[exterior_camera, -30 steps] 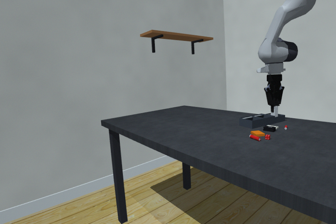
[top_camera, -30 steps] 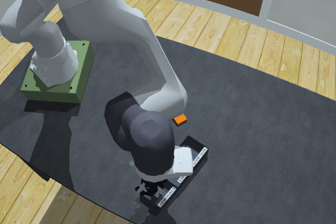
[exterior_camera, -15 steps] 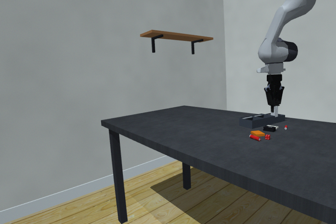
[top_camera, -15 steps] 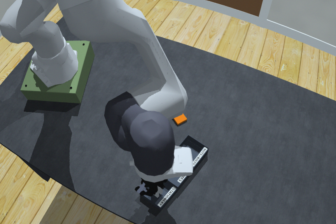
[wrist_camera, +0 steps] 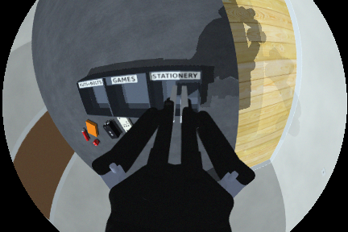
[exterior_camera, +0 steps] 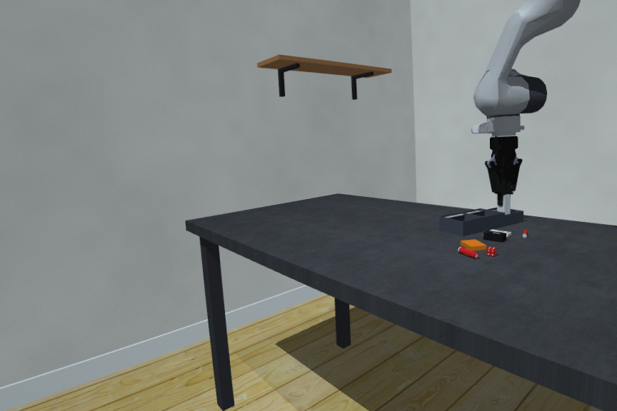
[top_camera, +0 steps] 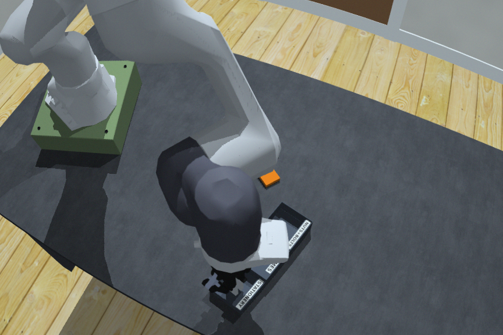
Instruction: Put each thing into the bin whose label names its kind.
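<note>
Right now the bin tray is 9 cm to the left of my hand, 3 cm below it and 1 cm ahead of it. Also, from my hand: black 9V battery: 20 cm to the left, 7 cm behind, 4 cm below; orange block: 28 cm to the left, 8 cm behind, 4 cm below; white domino: 14 cm to the left, 7 cm behind, 4 cm below.
</note>
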